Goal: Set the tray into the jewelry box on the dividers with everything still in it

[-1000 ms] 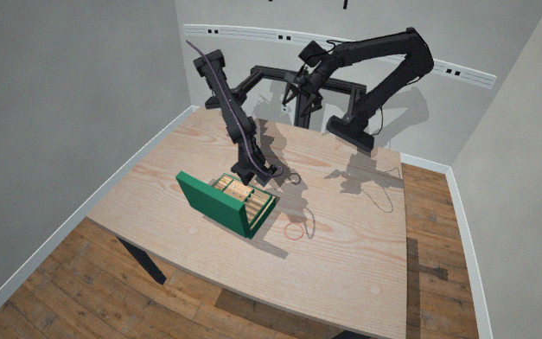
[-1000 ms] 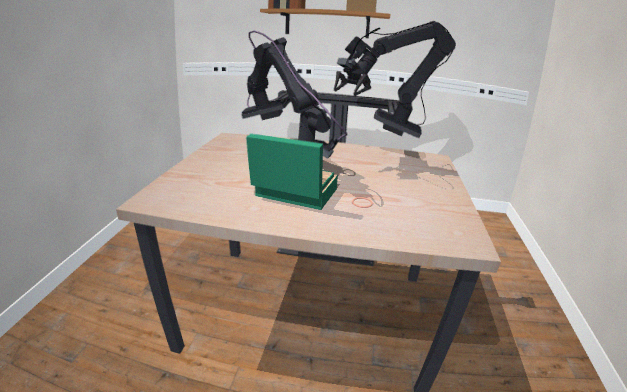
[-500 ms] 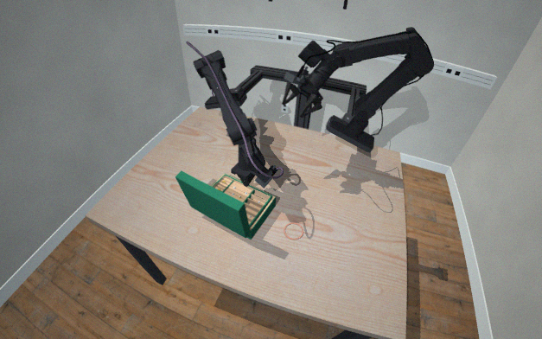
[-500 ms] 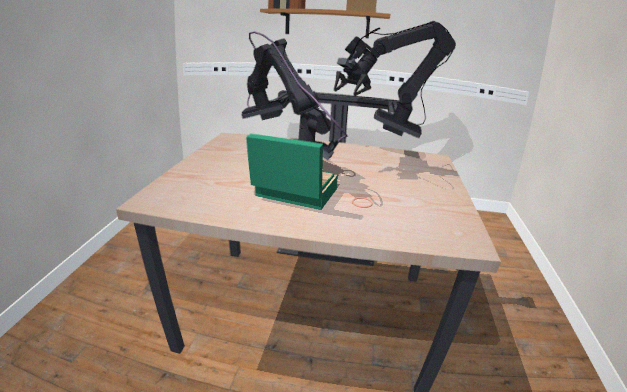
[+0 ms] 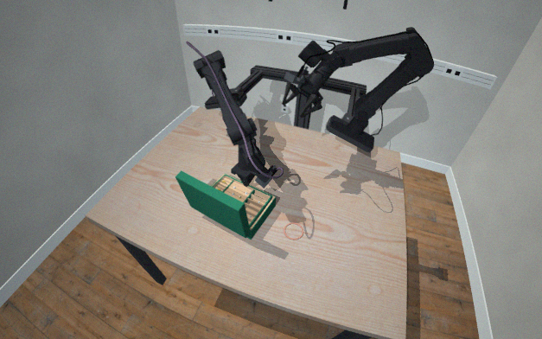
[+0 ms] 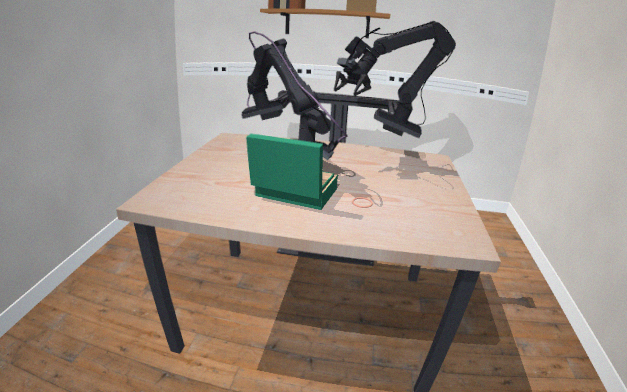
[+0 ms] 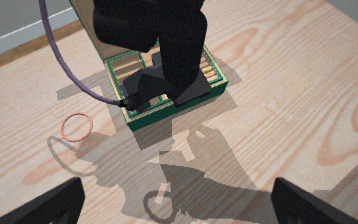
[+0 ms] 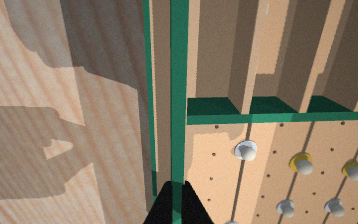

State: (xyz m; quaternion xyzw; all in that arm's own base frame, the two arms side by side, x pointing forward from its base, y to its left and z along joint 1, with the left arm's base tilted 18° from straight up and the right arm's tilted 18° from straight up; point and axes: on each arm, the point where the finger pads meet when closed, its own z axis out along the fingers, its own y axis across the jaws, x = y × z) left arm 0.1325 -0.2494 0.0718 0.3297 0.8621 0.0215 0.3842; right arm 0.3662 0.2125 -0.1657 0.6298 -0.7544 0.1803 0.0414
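The green jewelry box lies 9 cm ahead of my right hand and 5 cm above it. Round my right hand: green-rimmed tray 7 cm ahead, 2 cm below.
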